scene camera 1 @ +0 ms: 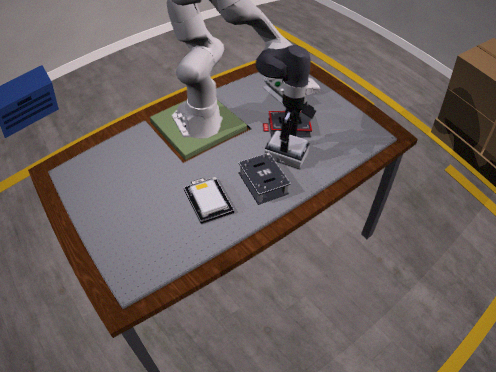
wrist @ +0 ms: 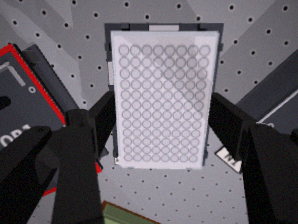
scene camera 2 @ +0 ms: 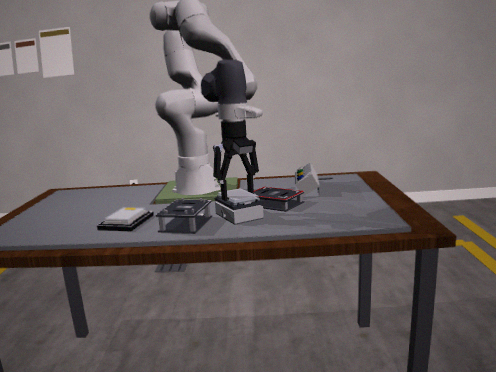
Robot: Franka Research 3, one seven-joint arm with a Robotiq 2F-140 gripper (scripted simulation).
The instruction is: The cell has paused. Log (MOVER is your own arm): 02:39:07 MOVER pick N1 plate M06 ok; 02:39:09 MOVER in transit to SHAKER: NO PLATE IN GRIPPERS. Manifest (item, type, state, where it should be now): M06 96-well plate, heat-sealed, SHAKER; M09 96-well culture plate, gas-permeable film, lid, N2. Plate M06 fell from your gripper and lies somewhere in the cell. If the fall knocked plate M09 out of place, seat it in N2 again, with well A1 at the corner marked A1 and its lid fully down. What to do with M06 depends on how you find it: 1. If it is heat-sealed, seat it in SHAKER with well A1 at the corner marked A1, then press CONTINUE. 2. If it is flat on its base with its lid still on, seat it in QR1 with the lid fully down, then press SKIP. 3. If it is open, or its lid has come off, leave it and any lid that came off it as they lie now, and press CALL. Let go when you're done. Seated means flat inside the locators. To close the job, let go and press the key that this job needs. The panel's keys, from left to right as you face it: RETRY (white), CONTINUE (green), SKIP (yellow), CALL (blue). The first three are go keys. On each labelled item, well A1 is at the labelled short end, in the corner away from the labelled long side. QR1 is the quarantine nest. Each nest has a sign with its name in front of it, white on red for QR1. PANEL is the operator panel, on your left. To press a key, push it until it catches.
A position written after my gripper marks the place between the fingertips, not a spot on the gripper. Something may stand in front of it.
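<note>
Gripper, mine (scene camera 2: 237, 197) (scene camera 1: 288, 143) (wrist: 161, 105): visible. Heat-sealed plate (wrist: 163, 80): visible.
</note>
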